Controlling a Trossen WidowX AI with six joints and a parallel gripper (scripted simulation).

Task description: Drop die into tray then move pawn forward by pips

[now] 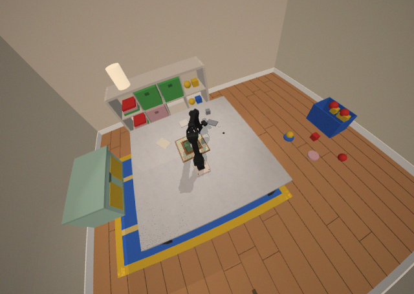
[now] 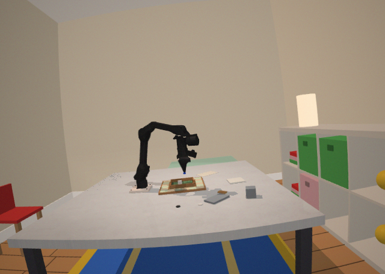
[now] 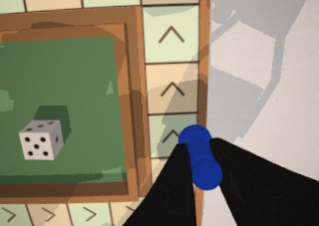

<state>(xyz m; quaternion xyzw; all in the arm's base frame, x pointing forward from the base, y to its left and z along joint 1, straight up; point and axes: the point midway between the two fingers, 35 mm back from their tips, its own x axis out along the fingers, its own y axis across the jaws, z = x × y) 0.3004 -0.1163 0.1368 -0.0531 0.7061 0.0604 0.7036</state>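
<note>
The white die lies 4 cm behind my gripper tip, 11 cm to the left of it and 9 cm below it. Also, from my gripper tip: green tray (3 cm behind, 11 cm to the left, 11 cm below); blue pawn (right at my gripper tip); orange piece (20 cm ahead, 11 cm to the right, 11 cm below).
</note>
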